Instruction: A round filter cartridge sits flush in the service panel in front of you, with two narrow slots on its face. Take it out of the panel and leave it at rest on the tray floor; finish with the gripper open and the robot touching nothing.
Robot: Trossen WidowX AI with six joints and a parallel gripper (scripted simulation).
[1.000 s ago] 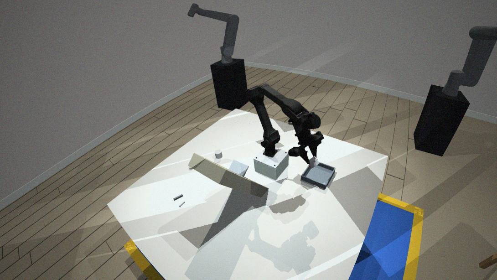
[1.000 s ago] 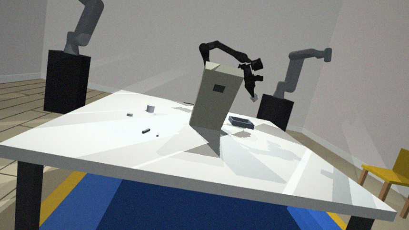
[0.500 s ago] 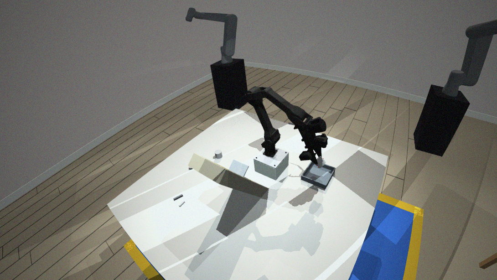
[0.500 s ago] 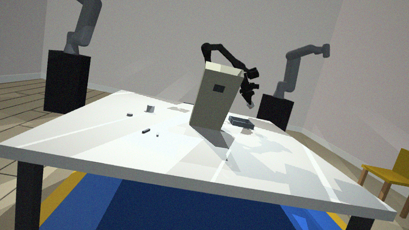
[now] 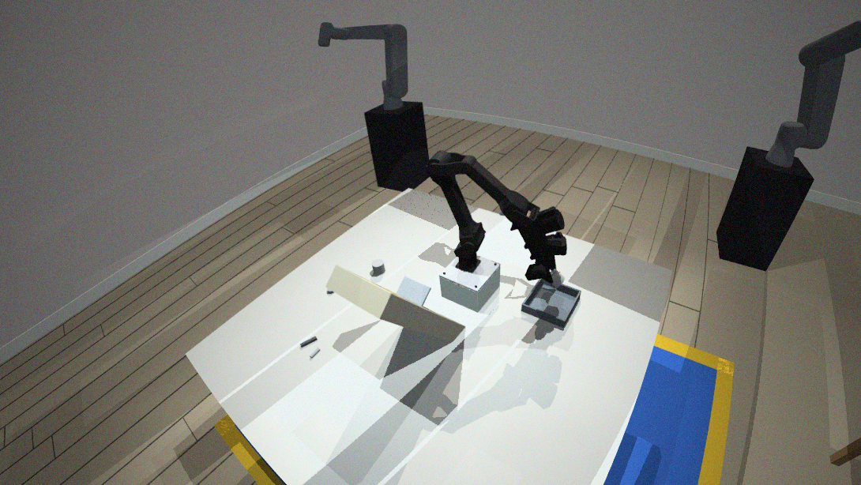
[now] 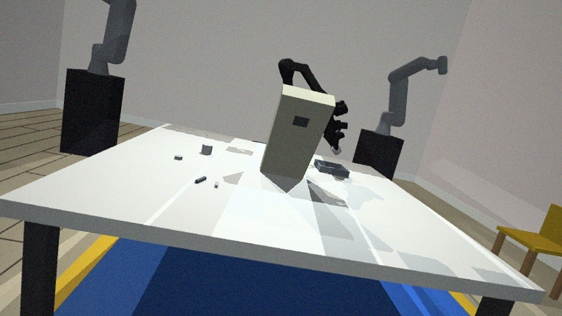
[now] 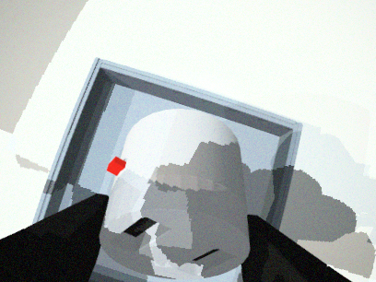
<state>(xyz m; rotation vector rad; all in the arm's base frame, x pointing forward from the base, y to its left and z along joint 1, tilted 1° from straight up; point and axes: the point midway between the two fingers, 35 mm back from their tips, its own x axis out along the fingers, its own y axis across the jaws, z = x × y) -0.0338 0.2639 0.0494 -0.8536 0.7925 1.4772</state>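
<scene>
Now: gripper tip 10 mm to the right of the dark grey tray and 110 mm above it. The rest, counted from my gripper tip: disc: 280 mm ahead, 710 mm to the right, 110 mm below; then round filter cartridge: right at my gripper tip.
</scene>
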